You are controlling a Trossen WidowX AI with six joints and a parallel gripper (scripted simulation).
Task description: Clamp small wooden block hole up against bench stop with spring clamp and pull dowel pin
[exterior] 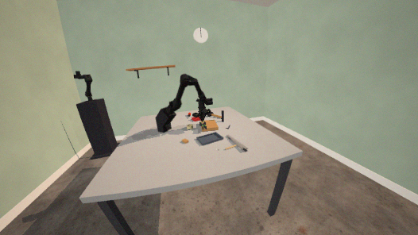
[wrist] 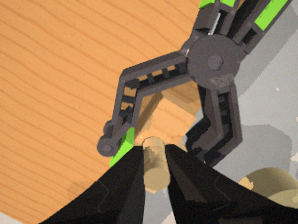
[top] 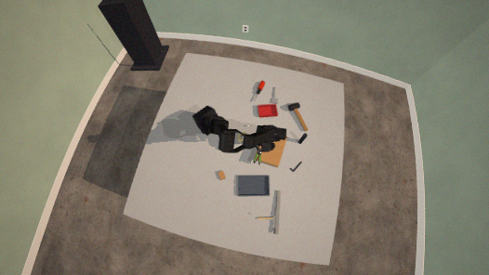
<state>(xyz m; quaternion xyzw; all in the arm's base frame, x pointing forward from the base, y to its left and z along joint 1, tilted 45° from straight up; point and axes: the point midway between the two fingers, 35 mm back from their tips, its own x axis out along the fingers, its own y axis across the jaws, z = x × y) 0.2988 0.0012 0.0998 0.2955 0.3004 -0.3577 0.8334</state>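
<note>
My hand is 40 mm above the dowel pin. Also, from my hand: small wooden block: 60 mm below; then bench stop: 10 mm behind, 10 mm to the left, 50 mm below; then wooden board: 60 mm ahead, 80 mm below.
</note>
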